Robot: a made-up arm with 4 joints. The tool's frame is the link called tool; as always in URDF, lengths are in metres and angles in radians.
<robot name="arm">
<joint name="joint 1" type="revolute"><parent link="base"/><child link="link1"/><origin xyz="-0.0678 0.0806 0.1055" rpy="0.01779 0.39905 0.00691"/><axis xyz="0 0 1"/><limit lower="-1.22" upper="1.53" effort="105" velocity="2.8"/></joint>
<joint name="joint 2" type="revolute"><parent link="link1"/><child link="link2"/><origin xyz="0.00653 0.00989 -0.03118" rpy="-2.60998 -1.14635 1.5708"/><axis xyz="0 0 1"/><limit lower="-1.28" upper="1.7" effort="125" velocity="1.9"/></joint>
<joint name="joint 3" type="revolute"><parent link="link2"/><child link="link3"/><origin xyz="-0.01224 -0.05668 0.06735" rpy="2.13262 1.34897 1.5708"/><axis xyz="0 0 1"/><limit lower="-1.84" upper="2.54" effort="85" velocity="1.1"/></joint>
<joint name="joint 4" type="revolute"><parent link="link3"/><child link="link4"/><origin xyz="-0.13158 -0.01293 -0.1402" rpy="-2.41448 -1.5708 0"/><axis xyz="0 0 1"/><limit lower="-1.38" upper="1.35" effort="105" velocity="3.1"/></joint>
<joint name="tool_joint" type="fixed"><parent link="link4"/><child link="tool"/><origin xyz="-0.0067 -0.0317 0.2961" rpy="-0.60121 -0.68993 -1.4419"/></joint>
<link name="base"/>
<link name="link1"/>
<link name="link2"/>
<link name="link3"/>
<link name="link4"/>
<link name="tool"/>
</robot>
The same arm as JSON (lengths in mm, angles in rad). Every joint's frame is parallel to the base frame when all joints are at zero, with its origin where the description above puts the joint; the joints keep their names.
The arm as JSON. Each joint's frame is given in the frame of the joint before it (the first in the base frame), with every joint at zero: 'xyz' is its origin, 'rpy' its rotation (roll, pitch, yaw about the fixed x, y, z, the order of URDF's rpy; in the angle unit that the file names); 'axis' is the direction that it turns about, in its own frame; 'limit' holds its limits. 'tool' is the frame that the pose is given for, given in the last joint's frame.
{"units": {"length": "mm", "angle": "rad"}, "joints": [
  {"name": "joint 1", "type": "revolute", "origin": {"xyz": [-67.8, 80.6, 105.5], "rpy": [0.0, 0.0, 0.0]}, "axis": [0.388594, -0.0151, 0.921285], "limit": {"lower": -1.22, "upper": 1.53}},
  {"name": "joint 2", "type": "revolute", "origin": {"xyz": [-6.1, 10.4, -31.1], "rpy": [0.0, 0.0, 0.0]}, "axis": [-0.605025, 0.787533, -0.117205], "limit": {"lower": -1.28, "upper": 1.7}},
  {"name": "joint 3", "type": "revolute", "origin": {"xyz": [-85.5, 21.5, 11.2], "rpy": [0.0, 0.0, 0.0]}, "axis": [0.0, 0.0, 1.0], "limit": {"lower": -1.84, "upper": 2.54}},
  {"name": "joint 4", "type": "revolute", "origin": {"xyz": [-106.9, 77.8, -140.2], "rpy": [0.0, 0.0, 0.0]}, "axis": [1.0, 0.0, 0.0], "limit": {"lower": -1.38, "upper": 1.35}}
], "tool": {"origin": {"xyz": [296.1, 31.7, -6.7], "rpy": [1.0519, -0.0993, 0.8768]}}}

